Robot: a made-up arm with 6 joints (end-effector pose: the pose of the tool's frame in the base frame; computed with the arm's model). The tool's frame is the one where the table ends. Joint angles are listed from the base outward.
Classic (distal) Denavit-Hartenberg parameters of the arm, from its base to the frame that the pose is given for. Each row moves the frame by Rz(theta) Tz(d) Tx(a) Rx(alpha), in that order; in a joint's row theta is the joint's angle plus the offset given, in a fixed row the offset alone. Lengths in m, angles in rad.
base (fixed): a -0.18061; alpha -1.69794; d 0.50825; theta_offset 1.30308
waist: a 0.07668; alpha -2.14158; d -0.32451; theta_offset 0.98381
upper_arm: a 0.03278; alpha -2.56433; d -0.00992; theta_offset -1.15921
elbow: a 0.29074; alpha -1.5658; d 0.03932; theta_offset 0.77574
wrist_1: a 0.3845; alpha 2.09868; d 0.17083; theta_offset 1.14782
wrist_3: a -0.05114; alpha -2.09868; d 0.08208; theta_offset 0
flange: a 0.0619; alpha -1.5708; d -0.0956; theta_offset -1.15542
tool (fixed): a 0; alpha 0; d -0.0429; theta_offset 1.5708
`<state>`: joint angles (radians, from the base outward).
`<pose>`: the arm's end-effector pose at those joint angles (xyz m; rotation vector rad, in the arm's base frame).
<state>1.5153 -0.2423 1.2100 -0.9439 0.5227 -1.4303</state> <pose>0.3361 0.2774 0.5131 -1.0516 -2.7363 -0.6995</pose>
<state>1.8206 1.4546 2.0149 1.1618 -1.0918 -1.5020</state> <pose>0.2558 -0.2166 0.8473 -0.8431 -1.0595 2.3358</pose>
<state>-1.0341 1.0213 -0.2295 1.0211 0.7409 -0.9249</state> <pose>0.2711 -0.0148 0.2646 -2.9412 -0.0548 0.7169</pose>
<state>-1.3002 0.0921 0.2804 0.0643 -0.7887 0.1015</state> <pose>-0.2241 -0.3654 0.2690 1.8644 1.7954 1.1908</pose>
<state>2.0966 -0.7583 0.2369 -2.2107 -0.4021 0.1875</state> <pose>-0.0549 -0.1507 0.1562 -0.5192 -1.8530 -1.0409</pose>
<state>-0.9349 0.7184 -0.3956 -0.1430 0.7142 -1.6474</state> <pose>0.0903 0.1965 0.1526 -1.3245 0.0902 1.0135</pose>
